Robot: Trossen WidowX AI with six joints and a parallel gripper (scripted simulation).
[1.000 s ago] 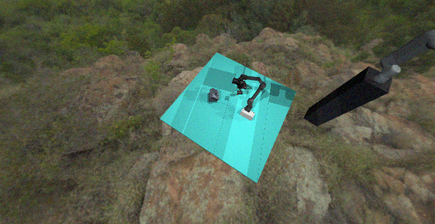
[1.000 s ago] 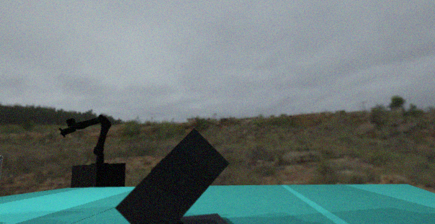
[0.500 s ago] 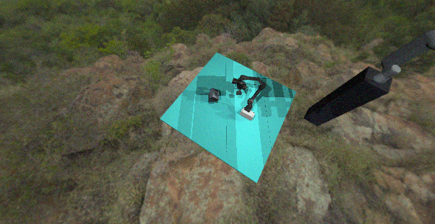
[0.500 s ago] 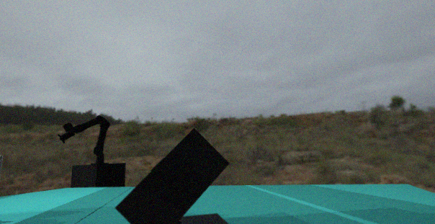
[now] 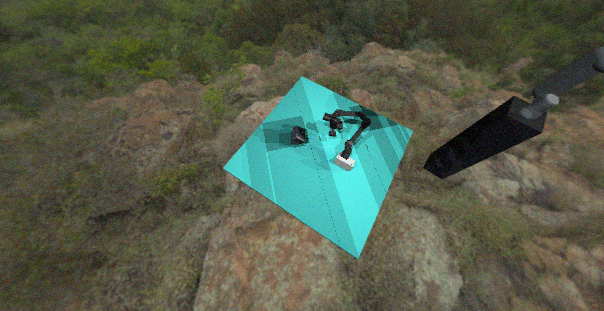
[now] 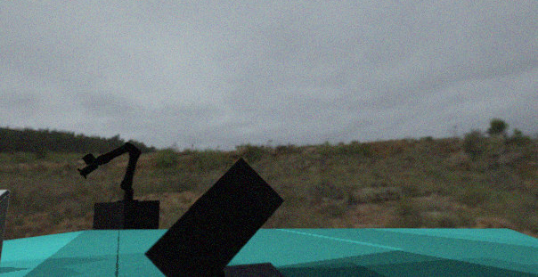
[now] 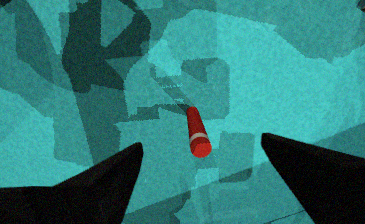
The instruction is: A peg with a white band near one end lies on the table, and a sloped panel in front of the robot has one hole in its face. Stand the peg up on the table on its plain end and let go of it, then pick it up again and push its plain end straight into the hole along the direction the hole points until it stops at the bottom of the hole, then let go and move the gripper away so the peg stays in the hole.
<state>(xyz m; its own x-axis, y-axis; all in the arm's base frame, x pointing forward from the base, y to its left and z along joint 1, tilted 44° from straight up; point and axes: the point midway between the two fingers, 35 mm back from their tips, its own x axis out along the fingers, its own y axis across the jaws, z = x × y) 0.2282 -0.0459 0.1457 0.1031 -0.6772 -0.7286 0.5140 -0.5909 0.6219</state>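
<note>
My gripper tip is now 1 cm above the red peg. Also, from my gripper tip: dark sloped panel: 22 cm ahead, 22 cm to the left.
</note>
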